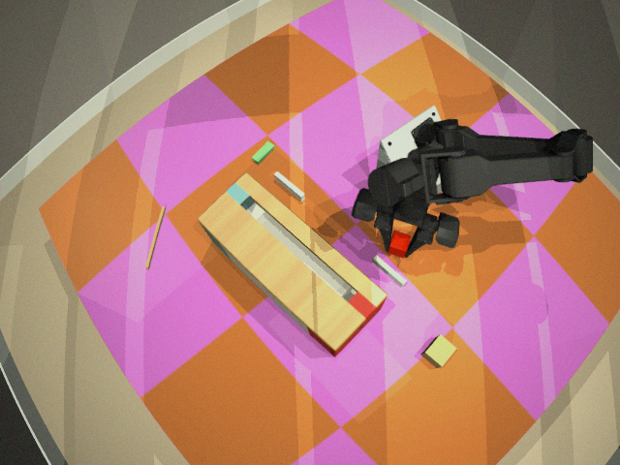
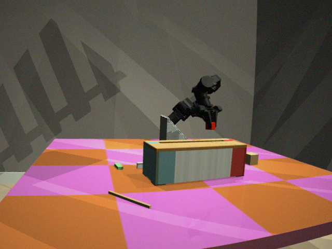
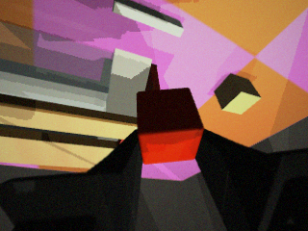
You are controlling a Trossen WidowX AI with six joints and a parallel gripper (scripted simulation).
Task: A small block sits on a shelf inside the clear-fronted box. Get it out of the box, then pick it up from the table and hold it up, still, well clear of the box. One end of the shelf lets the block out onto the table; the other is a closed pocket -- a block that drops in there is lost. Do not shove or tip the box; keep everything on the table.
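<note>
The small red block lies 1 cm to the right of my gripper tip, 1 cm behind it and 1 cm above it. The rest, counted from my gripper tip: tan cube (20 cm to the left, 15 cm below, 3 cm ahead); then thin wooden stick (42 cm to the right, 35 cm ahead, 17 cm below).
</note>
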